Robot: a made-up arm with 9 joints.
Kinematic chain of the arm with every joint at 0, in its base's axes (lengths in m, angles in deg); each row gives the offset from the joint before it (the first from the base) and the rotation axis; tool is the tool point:
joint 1: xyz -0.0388 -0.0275 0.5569 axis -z
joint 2: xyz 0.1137 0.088 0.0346 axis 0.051 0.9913 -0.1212
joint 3: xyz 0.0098 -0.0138 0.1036 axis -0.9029 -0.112 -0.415
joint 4: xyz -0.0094 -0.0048 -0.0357 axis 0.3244 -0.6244 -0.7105
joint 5: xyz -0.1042 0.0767 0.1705 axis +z
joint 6: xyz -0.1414 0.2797 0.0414 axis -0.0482 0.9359 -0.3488
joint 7: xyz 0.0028 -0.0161 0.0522 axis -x
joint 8: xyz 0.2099 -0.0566 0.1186 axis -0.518 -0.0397 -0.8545
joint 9: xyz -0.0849 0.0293 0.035 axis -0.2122 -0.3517 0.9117
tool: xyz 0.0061 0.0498 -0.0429
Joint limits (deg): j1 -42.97..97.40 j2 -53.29..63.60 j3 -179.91..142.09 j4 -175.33..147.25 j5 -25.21..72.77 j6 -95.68..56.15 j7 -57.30..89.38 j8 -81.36..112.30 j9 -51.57..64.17
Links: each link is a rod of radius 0.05 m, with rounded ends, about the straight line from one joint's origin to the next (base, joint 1, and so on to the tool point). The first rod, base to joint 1, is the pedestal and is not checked.
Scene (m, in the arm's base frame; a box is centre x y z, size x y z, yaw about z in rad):
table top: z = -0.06
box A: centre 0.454 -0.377 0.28 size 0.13 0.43 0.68 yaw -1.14
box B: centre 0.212 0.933 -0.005 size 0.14 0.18 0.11 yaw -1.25
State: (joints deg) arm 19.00 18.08 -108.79 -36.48 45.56 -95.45 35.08 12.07 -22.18
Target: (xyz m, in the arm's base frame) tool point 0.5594 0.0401 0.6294
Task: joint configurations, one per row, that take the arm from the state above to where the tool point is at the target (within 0.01 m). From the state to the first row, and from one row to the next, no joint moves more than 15 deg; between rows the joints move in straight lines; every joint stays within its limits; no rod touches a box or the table.
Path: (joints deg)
1: 14.50 3.81 -97.87 -43.82 51.00 -95.50 45.94 19.06 -15.59
2: 10.00 -10.47 -86.96 -51.17 56.44 -95.54 56.80 26.04 -9.00
3: 5.50 -24.74 -76.04 -58.51 61.89 -95.59 67.66 33.03 -2.41
4: 1.00 -39.02 -65.13 -65.85 67.33 -95.63 78.52 40.02 4.18
5: -3.50 -53.29 -54.21 -73.20 72.77 -95.68 89.38 47.01 10.76
6: -8.75 -46.34 -66.39 -72.16 72.77 -95.68 75.08 36.66 4.91
7: -14.00 -39.39 -78.58 -71.12 72.77 -95.68 60.78 26.31 -0.94
8: -19.24 -32.44 -90.76 -70.08 72.77 -95.68 46.48 15.97 -6.79
9: -24.49 -25.49 -102.95 -69.04 72.77 -95.68 32.18 5.62 -12.65
10: -29.74 -18.54 -115.13 -68.00 72.77 -95.68 17.89 -4.73 -18.50

